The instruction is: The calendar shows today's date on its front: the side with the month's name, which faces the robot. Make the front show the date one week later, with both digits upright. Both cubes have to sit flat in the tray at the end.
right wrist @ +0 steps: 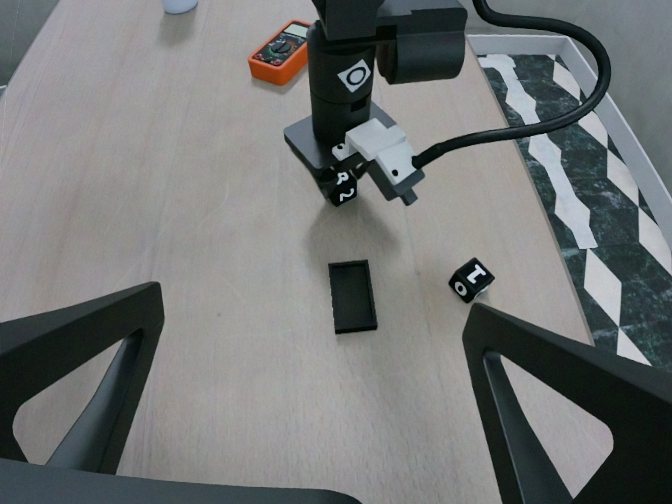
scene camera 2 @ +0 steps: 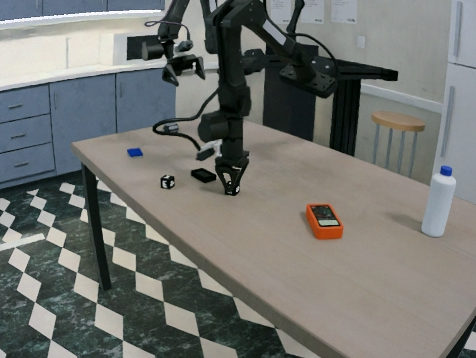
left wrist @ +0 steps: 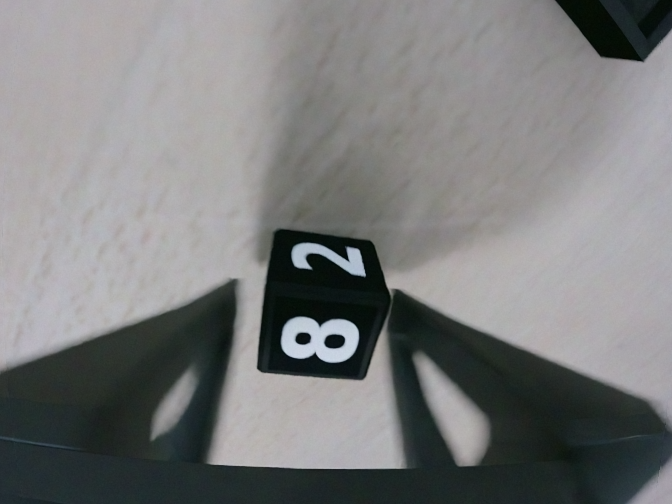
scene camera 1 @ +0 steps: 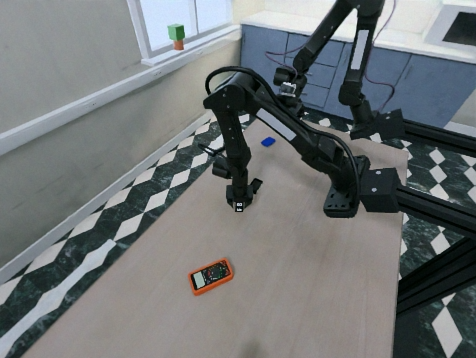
Scene:
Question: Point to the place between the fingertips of my left gripper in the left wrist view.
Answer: At 314,301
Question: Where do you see a black calendar tray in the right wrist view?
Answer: At 353,305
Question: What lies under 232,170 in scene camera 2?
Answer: My left gripper.

